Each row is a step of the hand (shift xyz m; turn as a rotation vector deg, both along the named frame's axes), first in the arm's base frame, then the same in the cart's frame.
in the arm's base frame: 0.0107 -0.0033 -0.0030 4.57 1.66 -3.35
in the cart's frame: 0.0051 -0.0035 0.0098 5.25 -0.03 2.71
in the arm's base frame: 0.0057 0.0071 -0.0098 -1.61 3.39 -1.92
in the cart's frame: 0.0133 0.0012 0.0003 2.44 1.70 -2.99
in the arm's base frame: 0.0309 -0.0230 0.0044 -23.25 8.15 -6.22
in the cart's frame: -0.0018 -0.0145 0.0359 -0.62 1.68 -25.35
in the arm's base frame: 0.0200 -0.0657 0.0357 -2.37 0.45 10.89
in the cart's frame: -0.0506 -0.0346 0.0472 -9.35 6.00 0.98
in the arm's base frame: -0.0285 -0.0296 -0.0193 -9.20 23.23 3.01
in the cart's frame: -0.0099 -0.0375 -0.0236 4.70 20.42 -13.93
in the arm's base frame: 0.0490 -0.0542 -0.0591 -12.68 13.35 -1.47
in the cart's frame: 0.0412 -0.0733 0.0420 2.27 9.44 -15.72
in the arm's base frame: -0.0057 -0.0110 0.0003 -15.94 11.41 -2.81
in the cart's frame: -0.0076 -0.0096 -0.0021 1.12 6.83 -18.56
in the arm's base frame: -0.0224 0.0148 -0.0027 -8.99 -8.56 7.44
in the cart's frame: 0.0000 0.0092 -0.0254 -13.45 -3.95 -3.60
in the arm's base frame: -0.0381 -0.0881 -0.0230 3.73 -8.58 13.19
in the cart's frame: -0.0379 -0.0895 -0.0173 -12.91 0.12 9.74
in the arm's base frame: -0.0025 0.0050 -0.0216 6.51 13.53 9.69
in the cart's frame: 0.0184 -0.0075 -0.0102 1.22 17.08 5.10
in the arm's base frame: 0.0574 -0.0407 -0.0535 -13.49 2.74 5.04
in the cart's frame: 0.0464 -0.0582 0.0476 -8.12 3.92 -11.56
